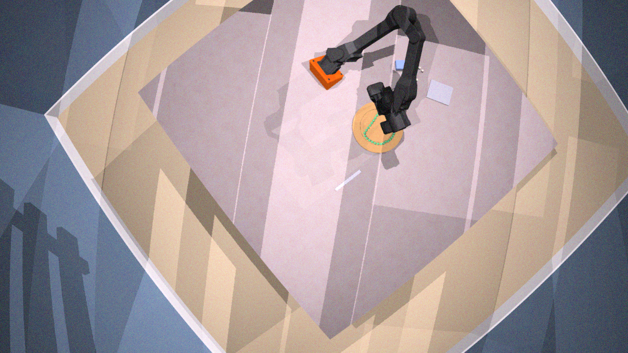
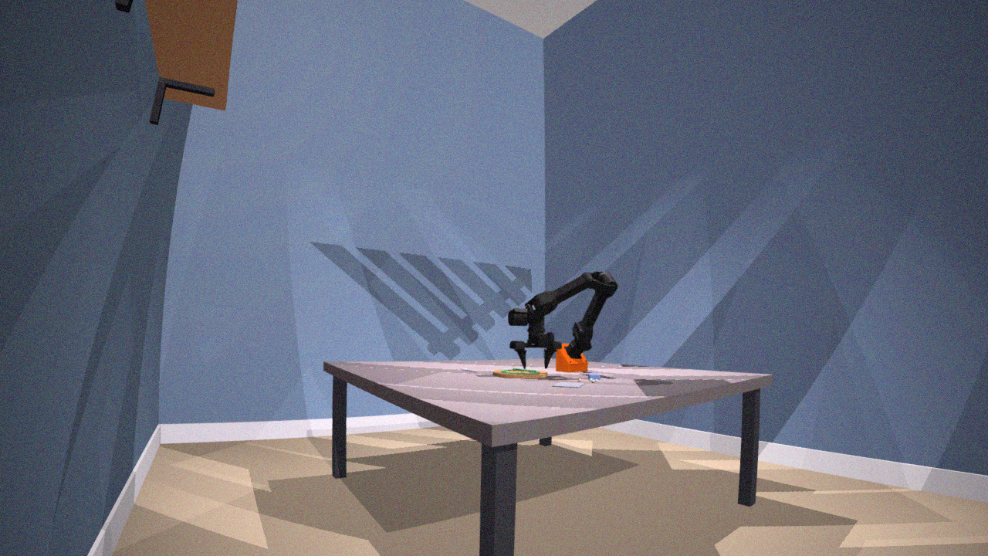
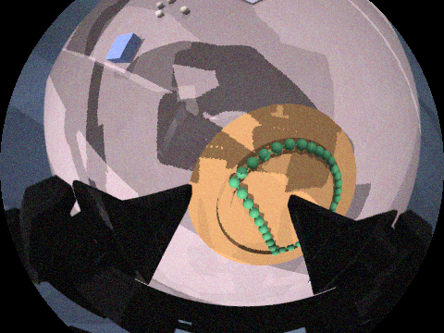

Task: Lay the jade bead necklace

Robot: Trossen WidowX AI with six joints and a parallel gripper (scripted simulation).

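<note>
Now: gripper tip 40 mm short of the round tan bead board, 30 mm to the left of it and 20 mm above it. Also, from my gripper tip: white strip: 150 mm ahead, 250 mm to the right, 20 mm below; pale square sheet: 70 mm ahead, 270 mm to the left, 20 mm below; blue cube: 110 mm behind, 190 mm to the left, 20 mm below.
</note>
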